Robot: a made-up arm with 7 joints. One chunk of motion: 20 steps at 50 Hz.
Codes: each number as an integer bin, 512 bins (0 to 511) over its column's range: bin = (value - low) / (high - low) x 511, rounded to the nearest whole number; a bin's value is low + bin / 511 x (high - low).
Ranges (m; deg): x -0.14..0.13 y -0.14..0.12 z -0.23..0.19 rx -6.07..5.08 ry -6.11..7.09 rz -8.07..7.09
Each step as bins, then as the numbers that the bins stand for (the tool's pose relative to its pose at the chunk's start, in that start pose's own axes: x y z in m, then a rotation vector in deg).
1 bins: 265 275 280 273 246 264
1 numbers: 0.0000 -0.0001 0.0001 -0.11 0.24 -0.24
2 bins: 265 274 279 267 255 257
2 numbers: 0.0000 -0.0006 -0.0007 -0.24 0.48 -0.45
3 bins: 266 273 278 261 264 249
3 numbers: 0.0005 -0.0011 -0.0015 -0.37 0.71 -0.68
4 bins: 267 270 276 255 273 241
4 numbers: 0.0011 -0.0026 -0.0032 -0.51 0.94 -0.92
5 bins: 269 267 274 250 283 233
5 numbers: 0.0021 -0.0041 -0.0048 -0.62 1.20 -1.16
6 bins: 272 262 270 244 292 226
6 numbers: 0.0037 -0.0067 -0.0081 -0.75 1.43 -1.37
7 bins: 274 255 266 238 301 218
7 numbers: 0.0048 -0.0103 -0.0114 -0.88 1.67 -1.60
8 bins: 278 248 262 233 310 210
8 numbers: 0.0069 -0.0138 -0.0147 -0.99 1.90 -1.84
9 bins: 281 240 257 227 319 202
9 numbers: 0.0085 -0.0179 -0.0188 -1.12 2.13 -2.08
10 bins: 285 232 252 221 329 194
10 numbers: 0.0106 -0.0220 -0.0229 -1.25 2.39 -2.31
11 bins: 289 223 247 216 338 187
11 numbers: 0.0127 -0.0265 -0.0270 -1.36 2.62 -2.52
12 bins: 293 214 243 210 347 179
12 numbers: 0.0148 -0.0311 -0.0303 -1.49 2.85 -2.76
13 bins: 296 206 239 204 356 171
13 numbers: 0.0164 -0.0352 -0.0336 -1.62 3.09 -3.00
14 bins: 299 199 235 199 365 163
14 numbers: 0.0180 -0.0387 -0.0368 -1.73 3.32 -3.23
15 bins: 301 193 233 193 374 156
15 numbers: 0.0190 -0.0418 -0.0385 -1.86 3.55 -3.44
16 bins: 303 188 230 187 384 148
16 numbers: 0.0201 -0.0443 -0.0410 -1.99 3.81 -3.68
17 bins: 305 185 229 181 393 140
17 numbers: 0.0212 -0.0459 -0.0418 -2.12 4.04 -3.92
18 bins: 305 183 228 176 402 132
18 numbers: 0.0212 -0.0469 -0.0426 -2.23 4.27 -4.15
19 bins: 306 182 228 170 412 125
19 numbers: 0.0217 -0.0474 -0.0426 -2.36 4.53 -4.36
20 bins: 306 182 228 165 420 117
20 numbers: 0.0217 -0.0474 -0.0426 -2.47 4.74 -4.60
